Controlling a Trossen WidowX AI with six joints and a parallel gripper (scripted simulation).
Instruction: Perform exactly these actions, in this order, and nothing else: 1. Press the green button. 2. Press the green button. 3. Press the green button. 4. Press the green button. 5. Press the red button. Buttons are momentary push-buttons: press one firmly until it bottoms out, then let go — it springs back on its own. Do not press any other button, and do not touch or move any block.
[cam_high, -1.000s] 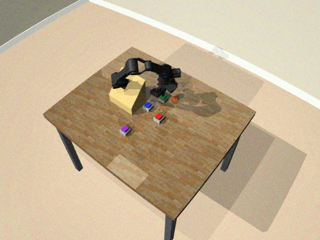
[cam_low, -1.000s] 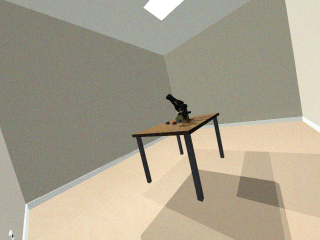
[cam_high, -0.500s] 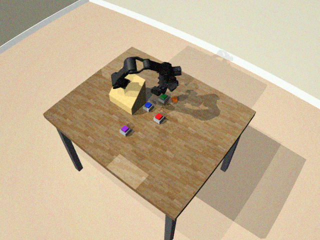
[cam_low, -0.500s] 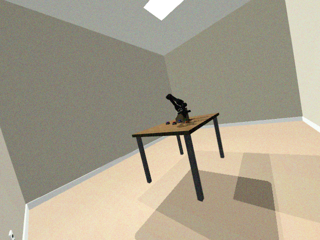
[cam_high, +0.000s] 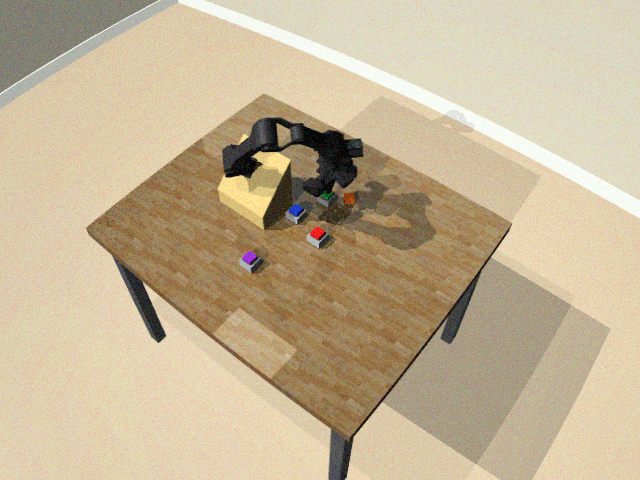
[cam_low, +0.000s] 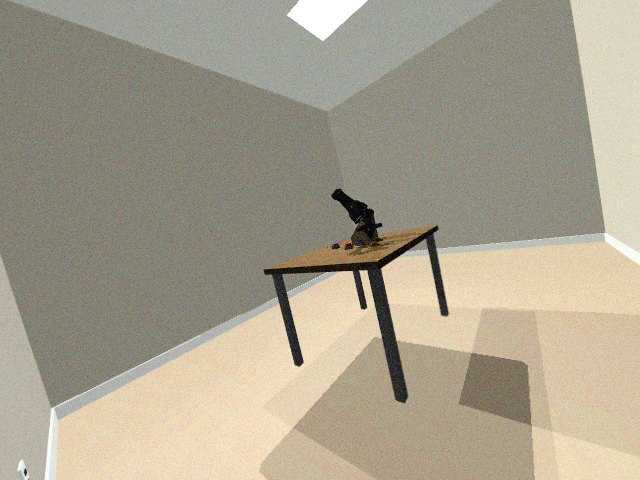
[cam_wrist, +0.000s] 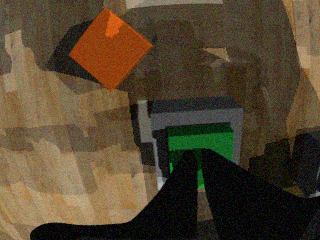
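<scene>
My gripper tip is now 1 cm above the green button. The rest, counted from my gripper tip: blue button 12 cm to the right, 4 cm behind; red button 16 cm to the right, 7 cm ahead; orange block 6 cm ahead, 4 cm to the left, 3 cm below.
</scene>
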